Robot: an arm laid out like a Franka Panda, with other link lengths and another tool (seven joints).
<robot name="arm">
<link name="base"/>
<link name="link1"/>
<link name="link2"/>
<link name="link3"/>
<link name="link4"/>
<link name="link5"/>
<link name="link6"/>
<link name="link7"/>
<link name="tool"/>
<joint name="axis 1" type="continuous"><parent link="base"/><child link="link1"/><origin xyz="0 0 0.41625" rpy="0 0 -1.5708"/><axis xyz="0 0 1"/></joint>
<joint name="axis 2" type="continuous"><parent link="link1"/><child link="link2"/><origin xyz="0 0 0" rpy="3.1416 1.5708 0"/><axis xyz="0 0 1"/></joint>
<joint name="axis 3" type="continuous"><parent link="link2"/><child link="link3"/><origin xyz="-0.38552 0 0" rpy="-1.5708 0 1.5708"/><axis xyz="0 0 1"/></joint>
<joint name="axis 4" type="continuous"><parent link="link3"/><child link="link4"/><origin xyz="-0.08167 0 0" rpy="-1.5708 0 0"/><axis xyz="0 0 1"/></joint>
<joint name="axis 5" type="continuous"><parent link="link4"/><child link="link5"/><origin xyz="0.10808 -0.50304 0" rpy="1.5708 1.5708 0"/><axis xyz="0 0 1"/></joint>
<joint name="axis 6" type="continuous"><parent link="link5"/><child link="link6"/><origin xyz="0 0 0" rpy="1.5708 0 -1.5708"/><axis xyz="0 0 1"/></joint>
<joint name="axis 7" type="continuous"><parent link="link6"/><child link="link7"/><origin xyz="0.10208 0 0" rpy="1.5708 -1.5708 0"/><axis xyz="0 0 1"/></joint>
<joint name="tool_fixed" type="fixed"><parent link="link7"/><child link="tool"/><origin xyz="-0.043 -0.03 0.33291" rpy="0 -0.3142 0.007"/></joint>
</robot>
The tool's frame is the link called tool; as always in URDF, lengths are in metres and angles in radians. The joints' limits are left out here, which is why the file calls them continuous.
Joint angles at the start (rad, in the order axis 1, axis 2, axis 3, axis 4, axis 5, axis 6, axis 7): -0.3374, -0.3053, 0.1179, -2.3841, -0.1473, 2.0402, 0.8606
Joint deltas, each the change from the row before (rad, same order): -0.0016, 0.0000, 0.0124, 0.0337, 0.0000, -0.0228, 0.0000; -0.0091, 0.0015, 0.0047, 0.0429, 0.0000, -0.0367, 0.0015; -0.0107, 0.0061, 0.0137, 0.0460, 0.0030, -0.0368, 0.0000; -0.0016, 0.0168, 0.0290, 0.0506, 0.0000, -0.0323, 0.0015; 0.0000, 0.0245, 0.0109, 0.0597, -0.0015, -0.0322, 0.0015; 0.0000, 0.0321, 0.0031, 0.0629, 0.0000, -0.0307, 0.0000; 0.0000, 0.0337, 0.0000, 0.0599, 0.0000, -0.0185, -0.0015; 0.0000, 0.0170, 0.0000, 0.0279, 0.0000, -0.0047, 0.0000; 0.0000, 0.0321, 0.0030, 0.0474, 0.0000, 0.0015, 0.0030; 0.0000, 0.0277, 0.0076, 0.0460, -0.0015, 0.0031, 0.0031; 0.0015, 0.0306, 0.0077, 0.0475, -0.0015, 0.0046, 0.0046; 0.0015, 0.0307, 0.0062, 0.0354, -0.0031, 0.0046, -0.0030
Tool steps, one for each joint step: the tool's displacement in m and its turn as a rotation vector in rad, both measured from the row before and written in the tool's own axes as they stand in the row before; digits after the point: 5 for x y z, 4 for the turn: -0.01306, -0.00386, -0.01589, 0.0099, -0.0047, -0.0091; -0.00616, -0.00979, -0.01984, 0.0081, -0.0002, 0.0095; -0.01004, -0.00636, -0.01856, 0.0047, -0.0001, 0.0026; -0.02188, 0.00242, -0.01429, 0.0023, 0.0016, -0.0224; -0.01736, -0.00657, -0.01557, 0.0025, -0.0024, -0.0068; -0.01468, -0.00998, -0.01284, -0.0020, -0.0033, 0.0005; -0.01498, -0.01262, -0.01081, 0.0017, -0.0098, 0.0004; -0.00782, -0.00665, -0.00427, 0.0023, -0.0068, 0.0003; -0.01688, -0.01182, -0.00536, 0.0078, -0.0170, -0.0011; -0.01918, -0.00989, -0.00702, 0.0114, -0.0193, -0.0065; -0.02050, -0.00965, -0.00537, 0.0107, -0.0206, -0.0063; -0.01469, -0.00662, 0.00211, 0.0011, -0.0108, -0.0116
